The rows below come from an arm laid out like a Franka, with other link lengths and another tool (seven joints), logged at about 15 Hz.
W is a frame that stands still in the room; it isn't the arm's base.
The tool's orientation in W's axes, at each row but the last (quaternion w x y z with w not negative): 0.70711, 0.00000, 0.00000, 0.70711; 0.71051, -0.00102, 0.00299, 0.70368; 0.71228, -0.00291, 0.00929, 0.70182; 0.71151, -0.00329, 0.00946, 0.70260
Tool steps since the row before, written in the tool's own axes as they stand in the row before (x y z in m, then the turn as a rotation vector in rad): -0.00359, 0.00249, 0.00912, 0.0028, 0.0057, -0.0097; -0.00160, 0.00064, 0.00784, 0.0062, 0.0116, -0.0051; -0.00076, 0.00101, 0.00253, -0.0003, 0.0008, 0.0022; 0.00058, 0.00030, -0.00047, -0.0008, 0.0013, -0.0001
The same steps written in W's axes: -0.00249, -0.00359, 0.00912, -0.0057, 0.0028, -0.0097; -0.00063, -0.00155, 0.00785, -0.0116, 0.0063, -0.0051; -0.00100, -0.00070, 0.00255, -0.0008, -0.0003, 0.0022; -0.00030, 0.00058, -0.00048, -0.0013, -0.0008, -0.0001
